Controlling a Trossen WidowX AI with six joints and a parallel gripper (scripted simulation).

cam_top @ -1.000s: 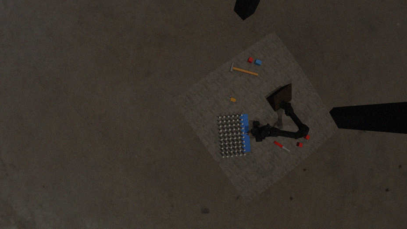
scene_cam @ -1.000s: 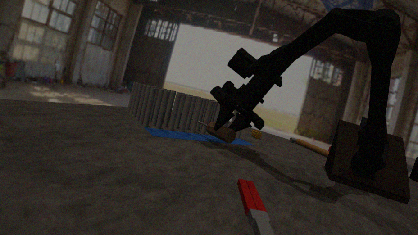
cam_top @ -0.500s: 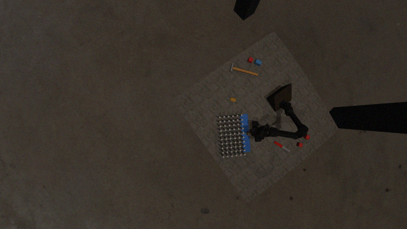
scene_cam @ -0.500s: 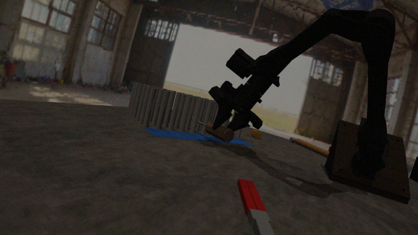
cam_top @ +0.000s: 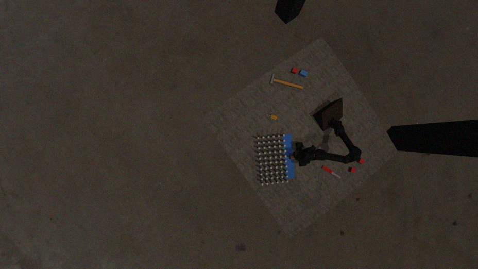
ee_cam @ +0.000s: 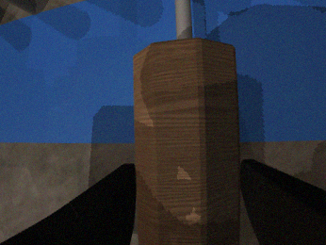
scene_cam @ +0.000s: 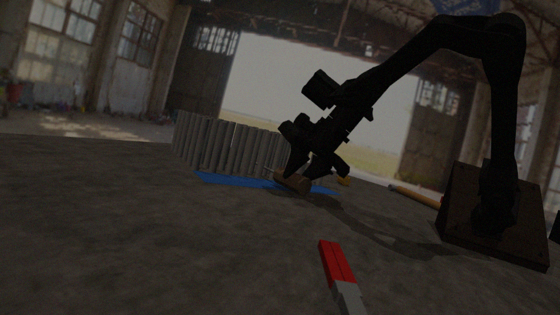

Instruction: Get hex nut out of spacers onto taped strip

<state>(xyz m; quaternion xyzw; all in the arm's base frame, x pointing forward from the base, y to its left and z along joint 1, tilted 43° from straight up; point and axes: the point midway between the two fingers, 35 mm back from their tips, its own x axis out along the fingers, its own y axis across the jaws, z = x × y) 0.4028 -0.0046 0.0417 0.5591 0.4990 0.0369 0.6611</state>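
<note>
Right now my gripper tip is 4 cm short of the blue taped strip, 3 cm to the left of it and 2 cm above it. Also, from my gripper tip: red-handled tool (17 cm behind, 33 cm to the left, 2 cm below); then hook tool (9 cm ahead, 6 cm to the right); then small yellow tool (6 cm behind, 37 cm to the right, 1 cm below).
</note>
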